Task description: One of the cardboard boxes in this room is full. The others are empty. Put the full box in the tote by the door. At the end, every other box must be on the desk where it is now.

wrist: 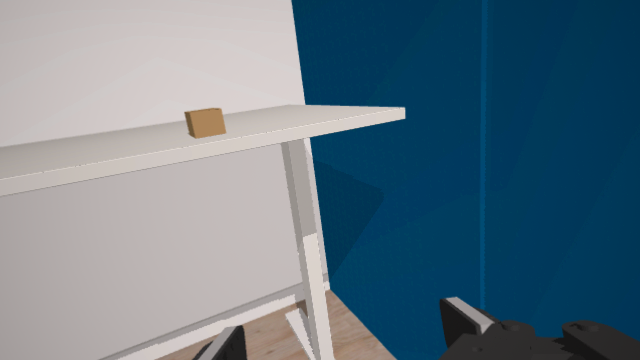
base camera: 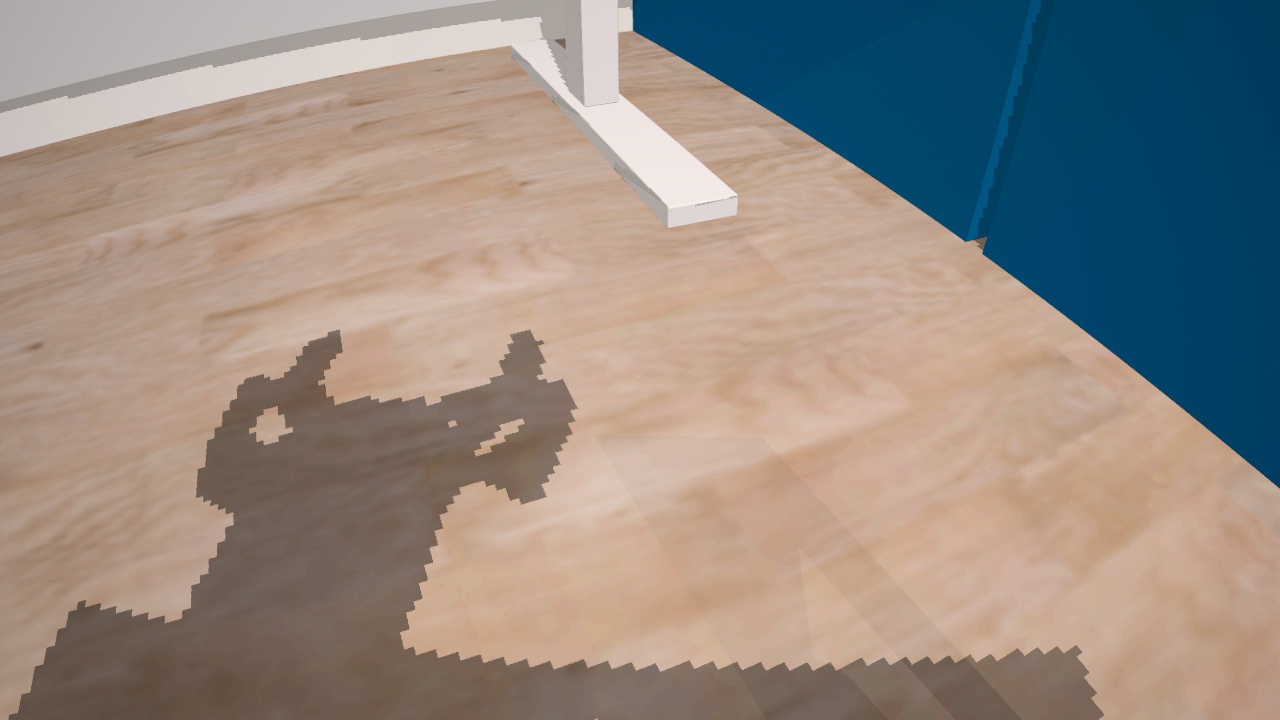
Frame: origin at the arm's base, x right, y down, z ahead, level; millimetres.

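Where they show: gripper, fingertip midpoint: [wrist: 343,334].
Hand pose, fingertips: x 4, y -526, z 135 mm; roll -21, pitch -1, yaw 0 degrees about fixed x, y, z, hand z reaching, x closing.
Things, the pixels of their top centre, and the offset from my fingertips. "pt": a spot on its surface instead. Level surfaces: height alone.
- small brown cardboard box at its top centre: [wrist: 202,110] dx -239, dy -78, dz +598 mm
- white desk at its surface level: dy -27 mm
- long white foot at a spot on its surface: [base camera: 657,161] pt dx -3, dy +897, dz +701 mm
- wooden floor at its surface level: dy +922 mm
A small brown cardboard box [wrist: 206,123] stands near the front edge of the white desk [wrist: 350,117], left of its right end, in the wrist view. It looks closed from this angle; whether it is full cannot be told. My gripper [wrist: 343,334] is open, its two fingers wide apart at the bottom of the wrist view with nothing between them. It is well short of the desk and the box. The tote and the door do not show in either view.
A desk leg [wrist: 314,280] [base camera: 601,53] stands on a long white foot [base camera: 657,161] that reaches over the wooden floor [base camera: 358,250]. A blue wall [base camera: 1136,197] [wrist: 430,150] runs along the right. A pale wall [base camera: 223,35] [wrist: 150,60] is behind the desk. My shadow lies on the floor.
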